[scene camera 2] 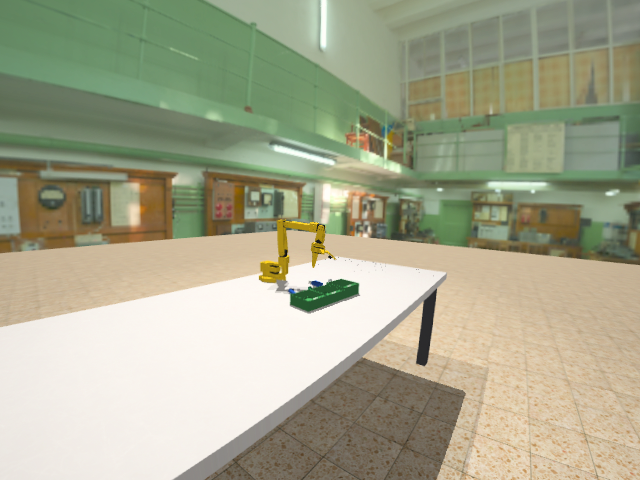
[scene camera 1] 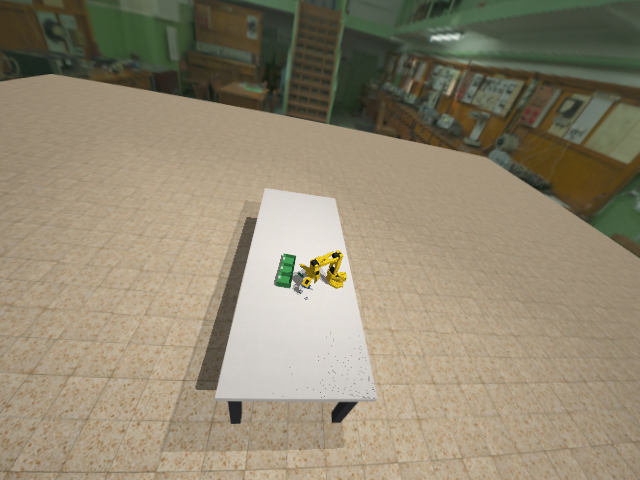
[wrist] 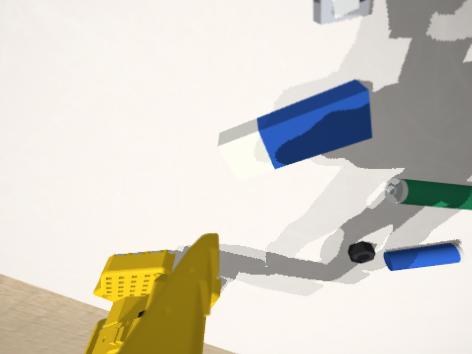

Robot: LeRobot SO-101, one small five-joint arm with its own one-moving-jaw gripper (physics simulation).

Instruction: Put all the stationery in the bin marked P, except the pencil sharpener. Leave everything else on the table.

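Places are measured from the arm's base along level axes (x left, y back, z up), in millimetres.
Pixels of known places: end effector, tool point: (scene camera 2: 313, 266) (scene camera 1: 314, 282) (wrist: 218, 248); arm's base, origin of the base link: (scene camera 2: 276, 280) (scene camera 1: 332, 281).
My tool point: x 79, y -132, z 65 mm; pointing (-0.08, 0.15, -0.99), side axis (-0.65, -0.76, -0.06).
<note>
Ahead of a thing's pixels: the offset from my tool point to its top centre. "pt": to the spot under its first point. Level surfaces: height alone.
A blue eraser with a white end @[dy -25, dx -17, dz -52 mm] (wrist: 320, 125) (scene camera 2: 316, 283) lies on the table. A silver pencil sharpener @[pt dy -63, dx +15, dz -54 mm] (wrist: 342, 9) is cut off by the wrist view's top edge. The green divided bin row @[pt dy -178, dx -1, dz -42 mm] (scene camera 1: 282, 284) (scene camera 2: 333, 299) stands on the table; no letter P can be read. My gripper (scene camera 2: 324, 262) is fully open and empty, raised above the table. In the wrist view, the fixed jaw shows below and left of the eraser, and the moving jaw is out of the picture.
A green cylinder with a silver end @[dy -67, dx -101, dz -51 mm] (wrist: 435, 194), a blue cylinder @[dy -47, dx -171, dz -51 mm] (wrist: 422, 256) and a black nut @[dy -12, dx -141, dz -56 mm] (wrist: 361, 252) lie right of the fixed jaw in the wrist view. A small nut-like thing @[dy -36, dx +68, dz -56 mm] (scene camera 1: 306, 298) lies on the white table @[dz -65 mm] (scene camera 1: 294, 351). Arm shadows cross the objects.
</note>
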